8 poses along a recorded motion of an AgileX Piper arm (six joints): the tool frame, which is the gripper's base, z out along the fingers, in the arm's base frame.
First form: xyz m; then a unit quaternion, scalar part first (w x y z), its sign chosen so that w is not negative.
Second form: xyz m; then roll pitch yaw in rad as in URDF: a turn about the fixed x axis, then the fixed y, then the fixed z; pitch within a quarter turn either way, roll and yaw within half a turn. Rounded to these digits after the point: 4 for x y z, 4 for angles.
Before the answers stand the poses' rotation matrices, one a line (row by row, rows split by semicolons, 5 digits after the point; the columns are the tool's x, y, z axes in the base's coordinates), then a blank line. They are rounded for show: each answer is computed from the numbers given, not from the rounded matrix.
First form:
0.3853, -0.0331, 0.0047, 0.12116, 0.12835, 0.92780, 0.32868
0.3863, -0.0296, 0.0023, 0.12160, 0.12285, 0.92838, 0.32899
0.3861, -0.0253, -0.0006, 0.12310, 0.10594, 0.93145, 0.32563
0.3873, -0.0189, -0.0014, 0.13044, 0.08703, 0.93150, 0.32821
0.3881, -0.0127, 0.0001, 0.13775, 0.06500, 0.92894, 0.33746
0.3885, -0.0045, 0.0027, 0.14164, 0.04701, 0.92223, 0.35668
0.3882, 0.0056, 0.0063, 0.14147, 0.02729, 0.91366, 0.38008
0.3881, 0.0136, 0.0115, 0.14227, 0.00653, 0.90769, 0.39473
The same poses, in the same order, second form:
-0.93769 0.15852 0.30920; 0.31781 0.75099 0.57880; -0.14045 0.64100 -0.75458
-0.94024 0.14809 0.30661; 0.30811 0.75335 0.58098; -0.14495 0.64073 -0.75396
-0.94725 0.11718 0.29831; 0.27752 0.76549 0.58053; -0.16033 0.63269 -0.75763
-0.95082 0.07651 0.30014; 0.24776 0.76941 0.58875; -0.18588 0.63416 -0.75053
-0.95360 0.02779 0.29979; 0.21373 0.76379 0.60905; -0.21205 0.64486 -0.73429
-0.95546 -0.01433 0.29478; 0.18775 0.74114 0.64456; -0.22771 0.67120 -0.70544
-0.95848 -0.05767 0.27926; 0.15741 0.70959 0.68681; -0.23777 0.70225 -0.67105
-0.95943 -0.10046 0.26343; 0.12417 0.68829 0.71473; -0.25312 0.71845 -0.64789

0.3853, -0.0331, 0.0047, 2.4374, 0.1409, 2.8148
0.3863, -0.0296, 0.0023, 2.4372, 0.1455, 2.8249
0.3861, -0.0253, -0.0006, 2.4458, 0.1610, 2.8566
0.3873, -0.0189, -0.0014, 2.4400, 0.1870, 2.8867
0.3881, -0.0127, 0.0001, 2.4209, 0.2137, 2.9211
0.3885, -0.0045, 0.0027, 2.3811, 0.2297, 2.9476
0.3882, 0.0056, 0.0063, 2.3335, 0.2401, 2.9788
0.3881, 0.0136, 0.0115, 2.3046, 0.2559, 3.0129

